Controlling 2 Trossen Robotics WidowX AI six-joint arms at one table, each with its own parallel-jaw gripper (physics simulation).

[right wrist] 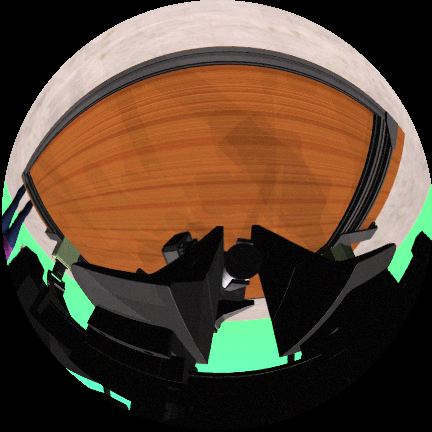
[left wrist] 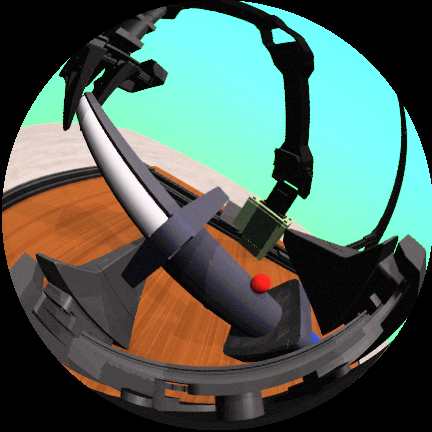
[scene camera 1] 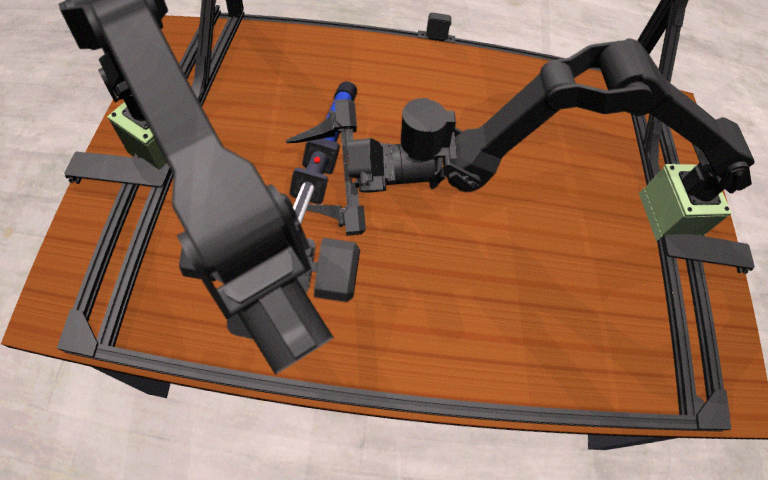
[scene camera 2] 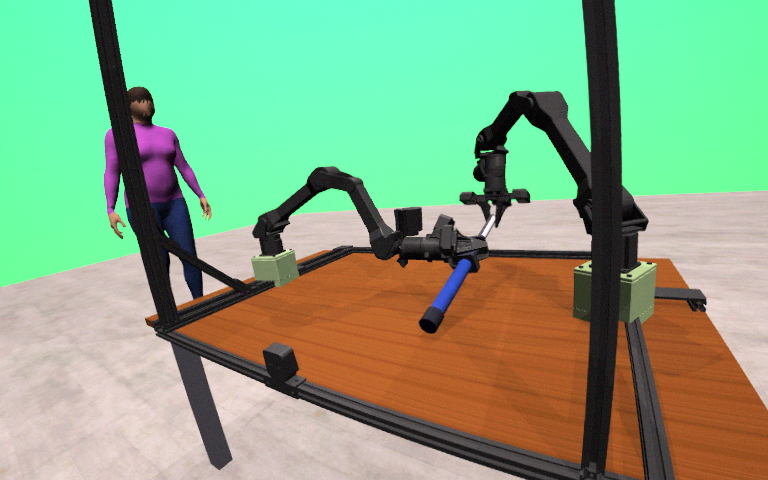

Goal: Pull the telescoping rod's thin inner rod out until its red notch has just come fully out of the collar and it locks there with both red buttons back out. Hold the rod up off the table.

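The telescoping rod hangs tilted above the table. Its blue outer tube (scene camera 1: 339, 97) (scene camera 2: 451, 286) ends in a black cap (scene camera 2: 431, 320), the lowest part, which looks clear of the wood. The dark collar (scene camera 1: 316, 161) (left wrist: 209, 273) shows one red button (scene camera 1: 317, 159) (left wrist: 260, 282). The silver inner rod (scene camera 1: 303, 200) (scene camera 2: 487, 228) (left wrist: 120, 169) runs up from the collar; I see no red notch on it. My right gripper (scene camera 2: 495, 214) (left wrist: 74, 129) (right wrist: 236, 232) is shut on the inner rod's top end. My left gripper (scene camera 1: 297, 173) (scene camera 2: 472, 249) (left wrist: 219, 239) is open, its fingers either side of the collar, not touching it.
Green arm bases (scene camera 2: 274, 267) (scene camera 2: 589, 290) stand at the table's sides. A black frame post (scene camera 2: 603, 238) rises at the front right. A small camera block (scene camera 2: 280, 364) (scene camera 1: 438, 25) sits on the table rail. A person (scene camera 2: 163, 181) stands beyond the left edge.
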